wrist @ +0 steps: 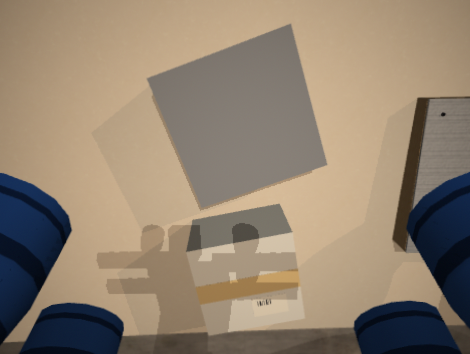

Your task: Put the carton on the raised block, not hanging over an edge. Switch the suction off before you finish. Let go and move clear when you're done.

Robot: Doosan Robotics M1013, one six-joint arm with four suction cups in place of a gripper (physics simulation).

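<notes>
The carton is white with an orange band and a barcode label. It stands near the table's front edge, below the middle of the wrist view, with its shaded grey side toward the block. The raised block has a plain grey square top, sits turned at an angle beyond the carton, and bears nothing. The two look close together but separate. My gripper shows as four blue suction cups, two at each side of the view. It is open, with nothing on the cups, and hangs above the carton, apart from it. The cup faces are hidden.
A box-like object with a grey lined top and a dark brown side stands at the right, partly behind a cup. The tan table ends at a front edge low in the view, with a grey-brown strip beyond it. Shadows of the arm fall across the carton and table.
</notes>
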